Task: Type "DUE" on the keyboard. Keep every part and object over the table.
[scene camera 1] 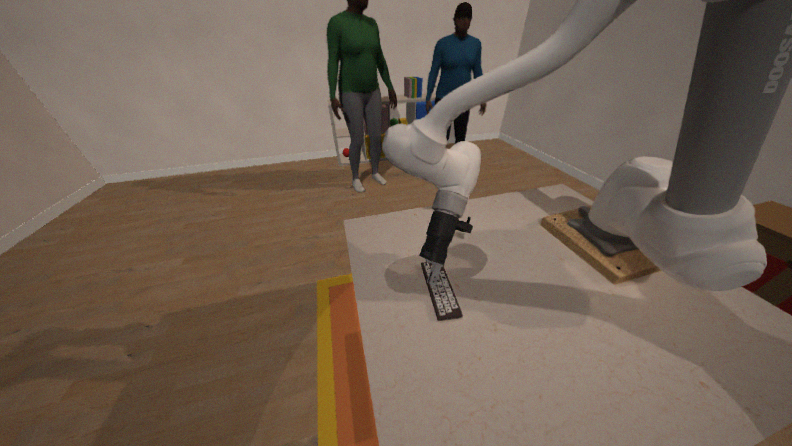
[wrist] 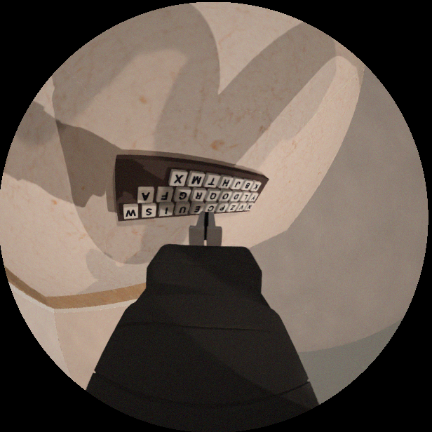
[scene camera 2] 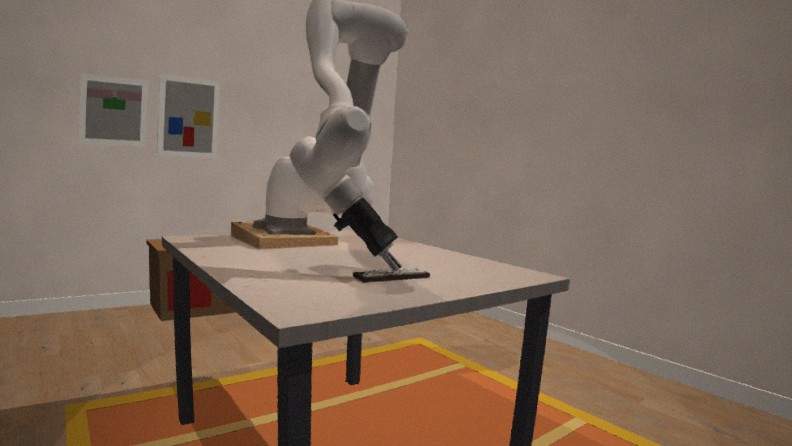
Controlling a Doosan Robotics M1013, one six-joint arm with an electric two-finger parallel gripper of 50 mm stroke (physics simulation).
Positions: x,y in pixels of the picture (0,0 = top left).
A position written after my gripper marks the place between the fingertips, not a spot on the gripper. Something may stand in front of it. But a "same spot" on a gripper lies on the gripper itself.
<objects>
my gripper: scene camera 1; wrist 206,220; scene camera 2
dark brown keyboard: scene camera 1; wrist 146,186; scene camera 2
same spot on dark brown keyboard: (scene camera 2: pixel 405 273) = (scene camera 1: pixel 433 294)
same spot on my gripper: (scene camera 2: pixel 385 254) = (scene camera 1: pixel 432 265)
</objects>
